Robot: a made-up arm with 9 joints. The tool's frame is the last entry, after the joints.
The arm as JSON. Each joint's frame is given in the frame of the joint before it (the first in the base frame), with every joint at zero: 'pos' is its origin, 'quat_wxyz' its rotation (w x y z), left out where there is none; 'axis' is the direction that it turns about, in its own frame. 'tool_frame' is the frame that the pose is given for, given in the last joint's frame.
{
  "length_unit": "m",
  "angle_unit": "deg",
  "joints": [
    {
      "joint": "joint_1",
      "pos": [
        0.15,
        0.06,
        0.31
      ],
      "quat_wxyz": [
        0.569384,
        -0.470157,
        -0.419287,
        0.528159
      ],
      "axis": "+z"
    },
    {
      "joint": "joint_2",
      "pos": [
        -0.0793,
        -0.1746,
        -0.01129
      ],
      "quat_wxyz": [
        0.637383,
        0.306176,
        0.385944,
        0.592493
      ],
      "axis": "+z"
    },
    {
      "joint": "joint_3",
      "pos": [
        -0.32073,
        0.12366,
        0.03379
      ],
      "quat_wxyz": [
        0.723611,
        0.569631,
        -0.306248,
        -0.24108
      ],
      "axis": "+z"
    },
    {
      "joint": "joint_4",
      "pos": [
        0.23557,
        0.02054,
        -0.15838
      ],
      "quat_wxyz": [
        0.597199,
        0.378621,
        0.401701,
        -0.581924
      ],
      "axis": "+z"
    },
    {
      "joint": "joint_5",
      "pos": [
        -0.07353,
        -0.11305,
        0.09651
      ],
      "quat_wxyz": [
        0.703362,
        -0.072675,
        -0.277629,
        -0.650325
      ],
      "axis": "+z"
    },
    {
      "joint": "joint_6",
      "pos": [
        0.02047,
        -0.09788,
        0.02
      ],
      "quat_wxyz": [
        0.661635,
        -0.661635,
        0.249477,
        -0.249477
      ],
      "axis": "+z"
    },
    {
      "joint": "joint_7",
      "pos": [
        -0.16,
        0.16,
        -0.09
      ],
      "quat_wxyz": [
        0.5,
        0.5,
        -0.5,
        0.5
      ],
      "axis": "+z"
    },
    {
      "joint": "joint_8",
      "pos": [
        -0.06,
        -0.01,
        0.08
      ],
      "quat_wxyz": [
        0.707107,
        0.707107,
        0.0,
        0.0
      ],
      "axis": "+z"
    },
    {
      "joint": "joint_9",
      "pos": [
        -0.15,
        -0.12,
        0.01
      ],
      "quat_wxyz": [
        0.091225,
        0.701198,
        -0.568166,
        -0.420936
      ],
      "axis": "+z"
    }
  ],
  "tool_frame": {
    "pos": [
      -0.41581,
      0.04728,
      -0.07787
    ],
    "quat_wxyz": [
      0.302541,
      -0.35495,
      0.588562,
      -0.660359
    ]
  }
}
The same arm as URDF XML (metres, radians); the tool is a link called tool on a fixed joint. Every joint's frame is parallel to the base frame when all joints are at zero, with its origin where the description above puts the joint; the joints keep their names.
<robot name="arm">
  <link name="base"/>
  <link name="link1"/>
  <link name="link2"/>
  <link name="link3"/>
  <link name="link4"/>
  <link name="link5"/>
  <link name="link6"/>
  <link name="link7"/>
  <link name="link8"/>
  <link name="link9"/>
  <link name="tool"/>
  <joint name="joint_1" type="continuous">
    <parent link="base"/>
    <child link="link1"/>
    <origin xyz="0.1500 0.0600 0.3100"/>
    <axis xyz="-0.974106 0.092501 0.206301"/>
  </joint>
  <joint name="joint_2" type="continuous">
    <parent link="link1"/>
    <child link="link2"/>
    <origin xyz="0.0400 -0.0800 0.1700"/>
    <axis xyz="-0.437818 0.898738 0.024201"/>
  </joint>
  <joint name="joint_3" type="continuous">
    <parent link="link2"/>
    <child link="link3"/>
    <origin xyz="-0.1000 -0.0200 0.3300"/>
    <axis xyz="0.591617 0.452113 0.66752"/>
  </joint>
  <joint name="joint_4" type="continuous">
    <parent link="link3"/>
    <child link="link4"/>
    <origin xyz="0.0100 0.0500 -0.2800"/>
    <axis xyz="0.835281 -0.514688 0.193396"/>
  </joint>
  <joint name="joint_5" type="continuous">
    <parent link="link4"/>
    <child link="link5"/>
    <origin xyz="0.0500 -0.0500 0.1500"/>
    <axis xyz="1 0 0"/>
  </joint>
  <joint name="joint_6" type="continuous">
    <parent link="link5"/>
    <child link="link6"/>
    <origin xyz="0.0200 0.0600 0.0800"/>
    <axis xyz="0 -1 0"/>
  </joint>
  <joint name="joint_7" type="continuous">
    <parent link="link6"/>
    <child link="link7"/>
    <origin xyz="-0.1600 0.0900 -0.1600"/>
    <axis xyz="1 0 0"/>
  </joint>
  <joint name="joint_8" type="continuous">
    <parent link="link7"/>
    <child link="link8"/>
    <origin xyz="0.0800 0.0600 0.0100"/>
    <axis xyz="0 0 1"/>
  </joint>
  <joint name="joint_9" type="continuous">
    <parent link="link8"/>
    <child link="link9"/>
    <origin xyz="-0.1200 0.1500 0.0100"/>
    <axis xyz="0.35039 0.69398 -0.628982"/>
  </joint>
  <joint name="tool_joint" type="fixed">
    <parent link="link9"/>
    <child link="tool"/>
    <origin xyz="0.3200 -0.0200 0.2800" rpy="2.5192 0.2958 -0.5627"/>
  </joint>
</robot>

